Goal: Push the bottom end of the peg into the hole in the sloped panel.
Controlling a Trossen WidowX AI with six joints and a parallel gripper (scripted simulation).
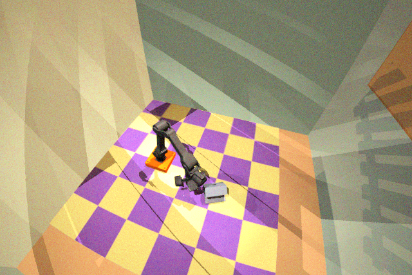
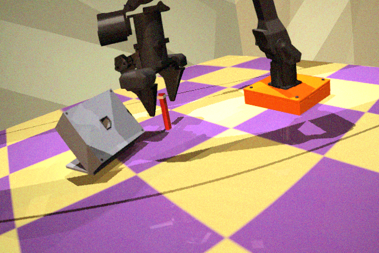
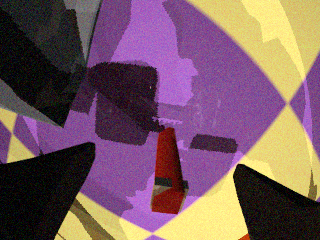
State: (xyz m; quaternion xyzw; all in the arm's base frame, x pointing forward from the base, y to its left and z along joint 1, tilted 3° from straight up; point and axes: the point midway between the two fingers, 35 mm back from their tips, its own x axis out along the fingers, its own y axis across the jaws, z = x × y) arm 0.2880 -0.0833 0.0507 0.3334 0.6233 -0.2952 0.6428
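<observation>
The red peg lies 10 mm above my gripper tip. Also, from my gripper tip: grey sloped panel: 150 mm ahead, 40 mm to the left, 10 mm above.
</observation>
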